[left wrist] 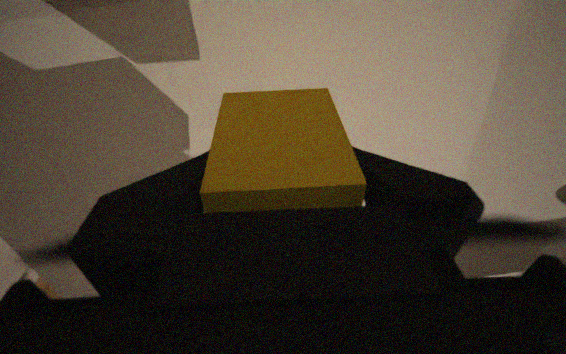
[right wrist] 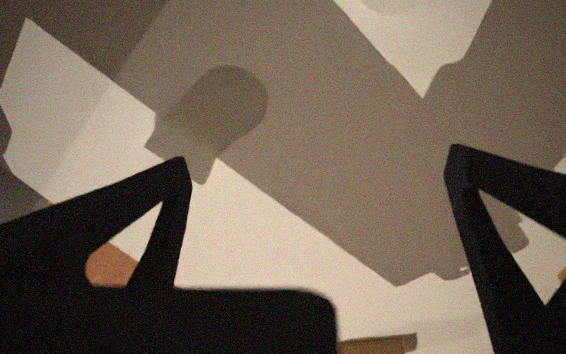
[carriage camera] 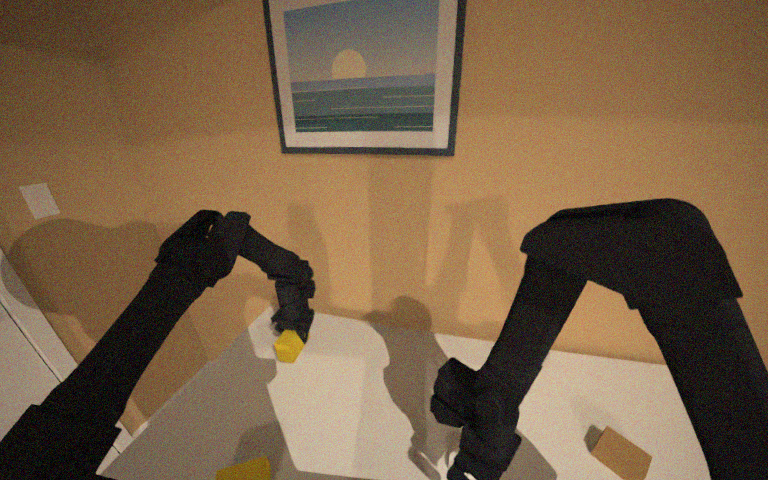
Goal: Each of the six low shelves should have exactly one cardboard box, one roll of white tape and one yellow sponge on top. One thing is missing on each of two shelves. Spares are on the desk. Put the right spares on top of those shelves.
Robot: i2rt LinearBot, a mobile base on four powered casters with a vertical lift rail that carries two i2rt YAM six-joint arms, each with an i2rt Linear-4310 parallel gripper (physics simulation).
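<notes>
My left gripper (carriage camera: pixel 291 333) (left wrist: pixel 278 148) is shut on a yellow sponge (carriage camera: pixel 288 348) (left wrist: pixel 282 140), held above the far left part of the white desk (carriage camera: pixel 334 413). Another yellow sponge (carriage camera: pixel 246 470) lies on the desk at the bottom edge of the carriage view. My right gripper (carriage camera: pixel 461 472) (right wrist: pixel 315 165) is open, low over the desk. Small white patches show beside its fingers in the carriage view, perhaps a tape roll mostly hidden by it; no roll can be made out between the fingertips in the right wrist view. A cardboard box (carriage camera: pixel 621 454) lies on the desk at the right. The low shelves do not show.
The orange wall (carriage camera: pixel 611 169) with a framed picture (carriage camera: pixel 368 150) rises behind the desk. Orange-brown surfaces (right wrist: pixel 111 267) and a dark yellow piece (right wrist: pixel 372 346) show low in the right wrist view. A white surface (carriage camera: pixel 22 362) lies at the left edge of the carriage view.
</notes>
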